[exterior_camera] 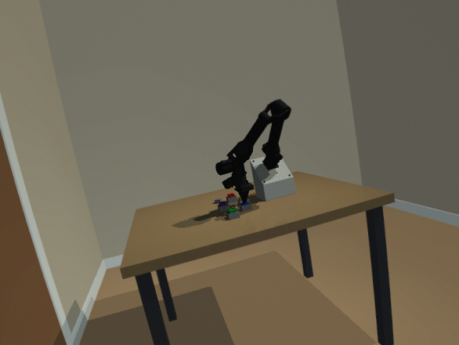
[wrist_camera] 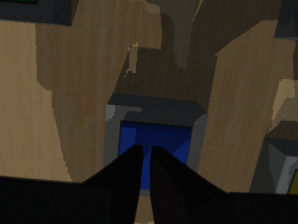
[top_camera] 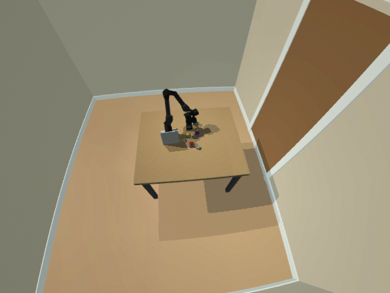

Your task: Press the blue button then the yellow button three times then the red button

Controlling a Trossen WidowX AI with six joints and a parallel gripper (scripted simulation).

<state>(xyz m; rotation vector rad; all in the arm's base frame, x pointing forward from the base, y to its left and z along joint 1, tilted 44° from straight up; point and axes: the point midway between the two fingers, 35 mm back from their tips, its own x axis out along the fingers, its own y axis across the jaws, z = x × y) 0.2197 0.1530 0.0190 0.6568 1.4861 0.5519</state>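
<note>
The blue button is 1 cm below my gripper tip. The rest, counted from my gripper tip: green button: 8 cm ahead, 6 cm to the left; then yellow button: 3 cm behind, 10 cm to the right; then purple button: 8 cm ahead, 9 cm to the right.
</note>
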